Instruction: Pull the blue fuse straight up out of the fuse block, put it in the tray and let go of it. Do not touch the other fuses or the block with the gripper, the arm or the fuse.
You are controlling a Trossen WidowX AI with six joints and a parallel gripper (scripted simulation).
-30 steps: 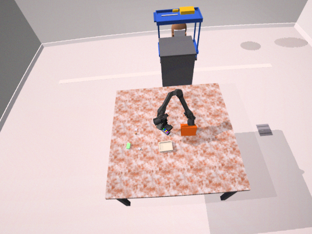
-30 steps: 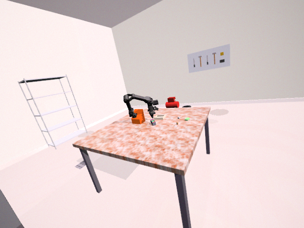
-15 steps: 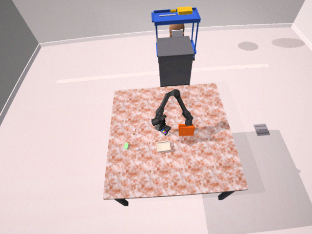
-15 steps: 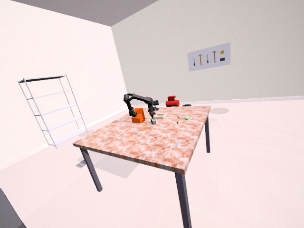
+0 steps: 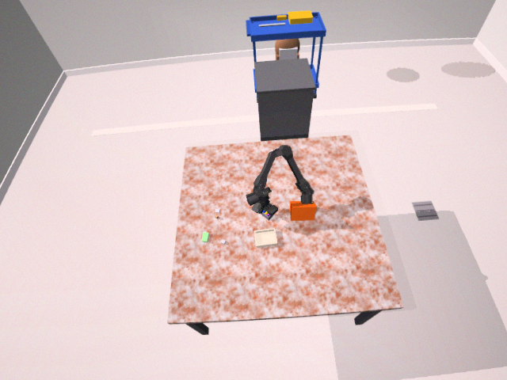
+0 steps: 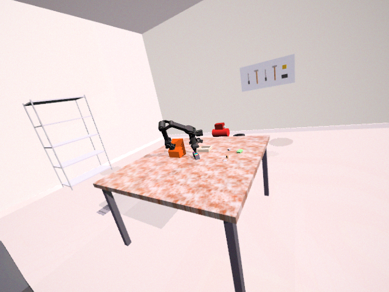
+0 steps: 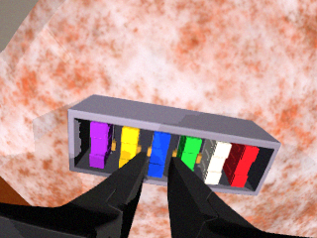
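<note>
Now: the blue fuse 20 mm below my gripper tip. The rest, counted from my gripper tip: tray: 180 mm to the left, 40 mm below, 10 mm ahead.
</note>
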